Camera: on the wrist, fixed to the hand. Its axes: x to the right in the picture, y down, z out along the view.
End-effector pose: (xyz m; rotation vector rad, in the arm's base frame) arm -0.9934 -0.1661 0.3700 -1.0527 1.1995 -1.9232
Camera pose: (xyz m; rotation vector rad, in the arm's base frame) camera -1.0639 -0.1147 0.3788 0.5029 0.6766 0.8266
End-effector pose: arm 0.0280 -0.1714 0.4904 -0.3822 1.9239 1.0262
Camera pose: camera 0.0069 -0.2561 0.4982 -2.4002 -0.1494 -1.3704
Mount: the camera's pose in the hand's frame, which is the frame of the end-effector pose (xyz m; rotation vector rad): -0.0059 -0.0347 -0.0803 -0.0109 -0.8032 2.9787
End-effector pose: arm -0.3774 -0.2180 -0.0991 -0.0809 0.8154 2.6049
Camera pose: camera -0.3634 -0.2391 -0.1831 -1.1152 0.0429 -0.4937
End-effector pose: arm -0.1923 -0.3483 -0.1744 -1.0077 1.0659 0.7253
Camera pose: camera -0.1930 -0.4358 -0.1697 -1.4994 -0.7617 -2.2366
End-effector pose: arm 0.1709 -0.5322 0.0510 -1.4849 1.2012 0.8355
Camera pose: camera 0.1966 -0.6082 0.0863 -1.5470 -1.3340 -1.8475
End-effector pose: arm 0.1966 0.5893 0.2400 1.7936 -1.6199 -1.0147
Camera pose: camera 0.2817 0.5919 0.2610 -1.8188 -1.9982 0.1762
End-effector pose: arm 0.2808 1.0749 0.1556 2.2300 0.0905 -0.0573
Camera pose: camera 0.2727 1.1593 0.1780 0.1615 -2.9872 0.5785
